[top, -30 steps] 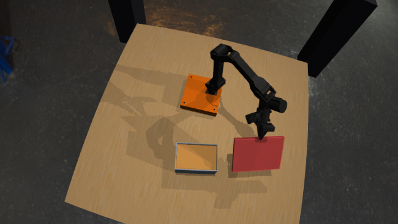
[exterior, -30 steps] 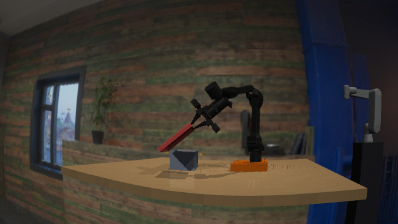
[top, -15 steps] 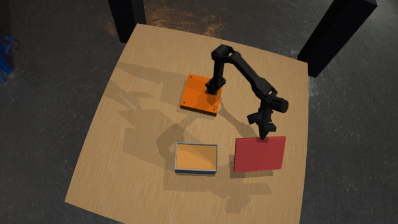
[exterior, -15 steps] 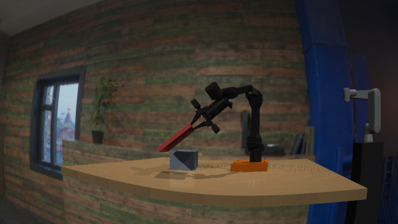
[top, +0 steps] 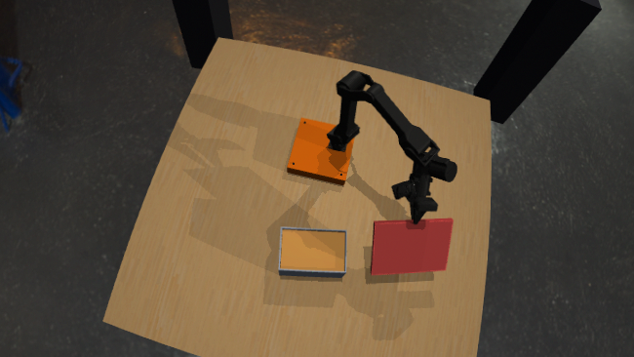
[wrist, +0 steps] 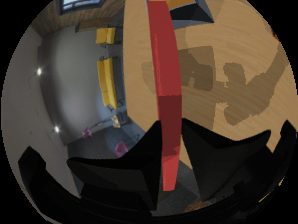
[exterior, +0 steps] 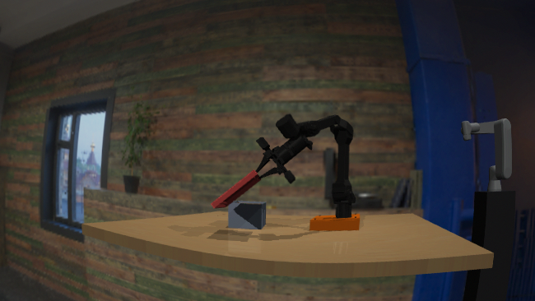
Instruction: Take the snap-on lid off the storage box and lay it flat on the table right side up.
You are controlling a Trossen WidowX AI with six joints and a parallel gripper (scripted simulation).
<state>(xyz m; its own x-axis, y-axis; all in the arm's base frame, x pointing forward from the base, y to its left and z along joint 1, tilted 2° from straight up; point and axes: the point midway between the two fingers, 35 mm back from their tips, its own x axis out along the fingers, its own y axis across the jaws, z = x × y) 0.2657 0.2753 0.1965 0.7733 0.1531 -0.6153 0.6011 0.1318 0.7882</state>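
Right now my gripper tip is 6 cm short of the red lid, 2 cm to the right of it and 5 cm above it. Also, from my gripper tip: storage box (13 cm ahead, 28 cm to the right, 16 cm below).
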